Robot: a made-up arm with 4 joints.
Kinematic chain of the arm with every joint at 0, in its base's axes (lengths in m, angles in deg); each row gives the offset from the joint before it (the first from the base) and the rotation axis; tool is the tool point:
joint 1: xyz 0 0 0.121 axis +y
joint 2: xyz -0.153 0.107 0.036 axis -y
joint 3: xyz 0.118 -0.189 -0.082 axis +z
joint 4: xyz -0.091 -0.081 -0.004 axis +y
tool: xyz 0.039 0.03 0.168
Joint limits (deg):
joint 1: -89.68..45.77
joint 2: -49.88..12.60
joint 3: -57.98..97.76
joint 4: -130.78..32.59
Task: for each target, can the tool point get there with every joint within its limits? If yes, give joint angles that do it. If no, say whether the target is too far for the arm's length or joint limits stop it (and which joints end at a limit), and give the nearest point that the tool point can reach.
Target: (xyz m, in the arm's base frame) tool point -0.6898 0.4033 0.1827
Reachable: no: too far | nearest point -0.3153 0.0976 0.1492 | short by 0.485 m
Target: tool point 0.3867 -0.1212 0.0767
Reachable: no: joint limits stop it (at a limit: joint 1, joint 3, joint 4) | nearest point 0.2161 -0.3166 0.0330 | short by 0.263 m
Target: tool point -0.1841 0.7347 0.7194
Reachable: no: too far | nearest point -0.1720 0.1140 0.3298 | short by 0.733 m
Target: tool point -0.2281 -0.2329 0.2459
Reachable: yes | joints 30.98 -6.30 23.51 -93.65
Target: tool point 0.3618 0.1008 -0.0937
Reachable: no: joint limits stop it (at a limit: joint 1, joint 2, joint 4) | nearest point 0.1439 0.0600 -0.0810 | short by 0.222 m
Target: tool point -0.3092 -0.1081 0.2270
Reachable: yes | joints 13.75 -28.11 -5.38 -103.43
